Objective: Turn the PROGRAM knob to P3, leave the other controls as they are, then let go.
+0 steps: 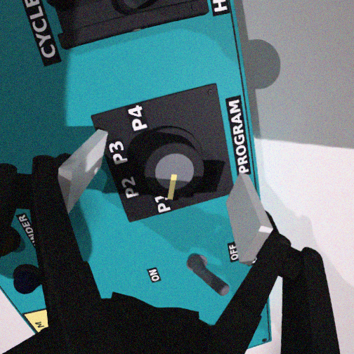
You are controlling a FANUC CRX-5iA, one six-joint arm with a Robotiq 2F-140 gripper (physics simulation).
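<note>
The PROGRAM knob (186, 162) is a round black knob with a grey cap, on a dark square plate (200, 105) marked P1, P2, P3 and P4. Its yellow pointer line (172, 187) points at P1. My gripper (169, 168) is open, with its two pale fingertips apart on either side of the knob. The left fingertip is beside the P3 and P2 marks, the right one near the plate's lower right corner. No contact with the knob shows. The height of the fingertips above the panel is hard to tell.
A toggle lever (209, 275) between ON and OFF labels is close to the right finger. A dark blue button (26, 278) is beyond the left finger. A black housing (135, 25) is at the top of the teal panel (160, 65), whose edge runs down the right.
</note>
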